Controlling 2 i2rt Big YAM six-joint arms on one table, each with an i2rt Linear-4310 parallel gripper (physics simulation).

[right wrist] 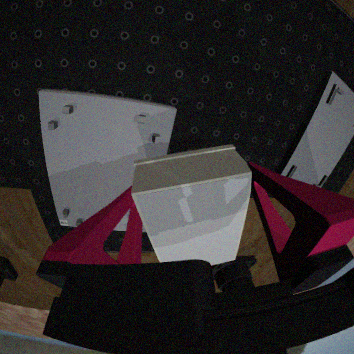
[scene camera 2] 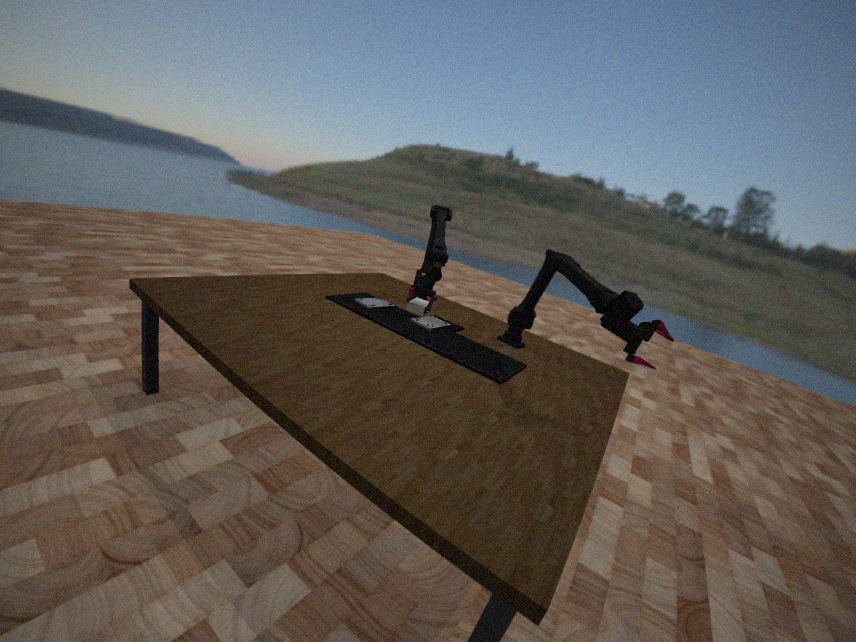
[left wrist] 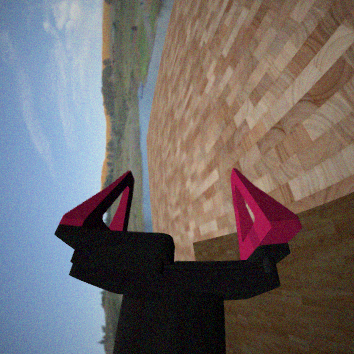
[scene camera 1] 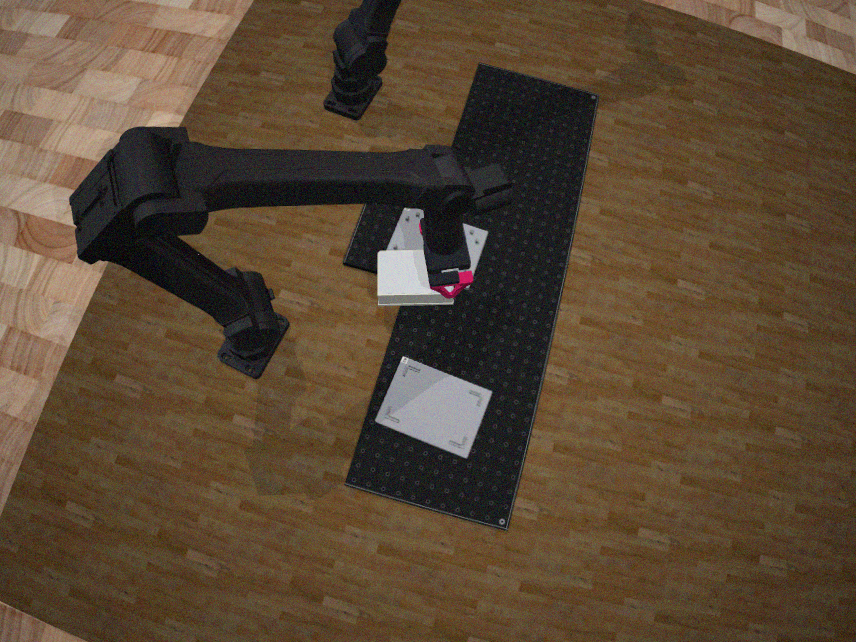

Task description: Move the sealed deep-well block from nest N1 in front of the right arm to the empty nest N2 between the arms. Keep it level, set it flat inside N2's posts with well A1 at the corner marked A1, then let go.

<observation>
my left gripper: scene camera 2; left wrist; not seen in the right wrist view (out of frame); not seen in scene camera 1 (out of frame)
same spot on black pegboard: (right wrist: 248, 80) = (scene camera 1: 479, 331)
same spot on my left gripper: (scene camera 2: 658, 326) = (left wrist: 79, 225)
</observation>
